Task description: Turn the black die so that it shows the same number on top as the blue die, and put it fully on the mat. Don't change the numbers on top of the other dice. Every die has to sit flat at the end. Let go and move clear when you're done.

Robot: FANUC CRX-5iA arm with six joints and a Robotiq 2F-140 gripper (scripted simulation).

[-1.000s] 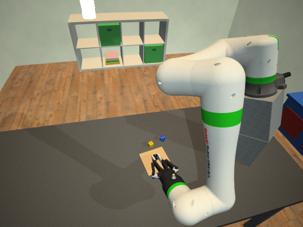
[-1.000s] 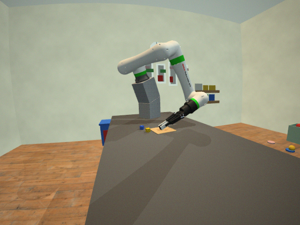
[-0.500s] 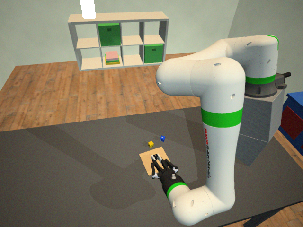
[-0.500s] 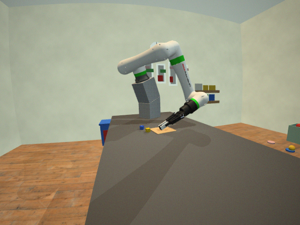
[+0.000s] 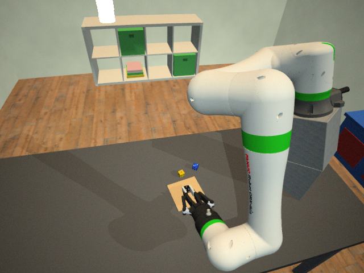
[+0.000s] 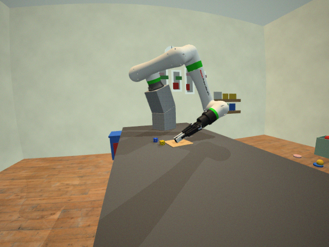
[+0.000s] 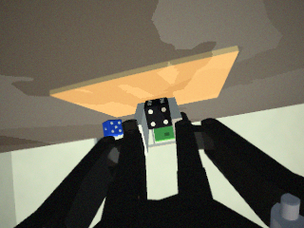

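My hand is 1 cm to the left of the tan mat and 3 cm above it. From my hand the other things lie so: blue die (8 cm behind, 14 cm to the right, 2 cm below); yellow die (12 cm to the right, 2 cm below); black die (2 cm to the right, 1 cm below).
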